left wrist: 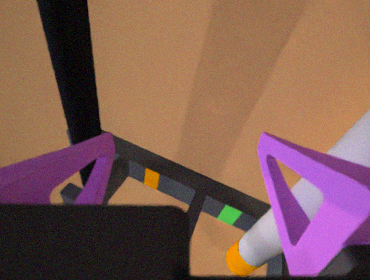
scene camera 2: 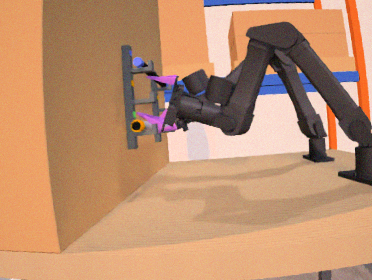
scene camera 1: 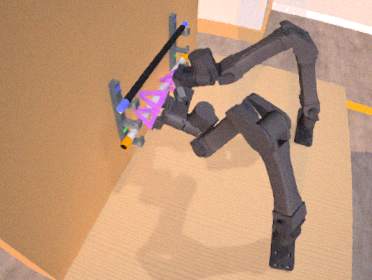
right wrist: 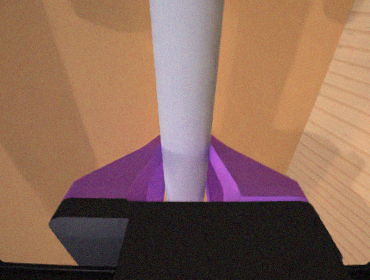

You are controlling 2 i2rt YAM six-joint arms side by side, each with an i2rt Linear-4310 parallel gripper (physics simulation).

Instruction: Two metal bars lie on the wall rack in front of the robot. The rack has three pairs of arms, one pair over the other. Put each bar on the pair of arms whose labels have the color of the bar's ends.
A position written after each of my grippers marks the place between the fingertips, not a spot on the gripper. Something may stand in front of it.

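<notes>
Scene camera 1 gives me a black bar [scene camera 1: 125, 102] and my left gripper [scene camera 1: 136, 101]. In scene camera 2 I see my left gripper [scene camera 2: 141, 95] too. The left wrist view has that same left gripper [left wrist: 186, 140], along with a brown wall [left wrist: 199, 90]. As for the right wrist view, my right gripper [right wrist: 185, 140] is there with a light grey bar [right wrist: 186, 48], while the black bar is out of frame in the right wrist view.
</notes>
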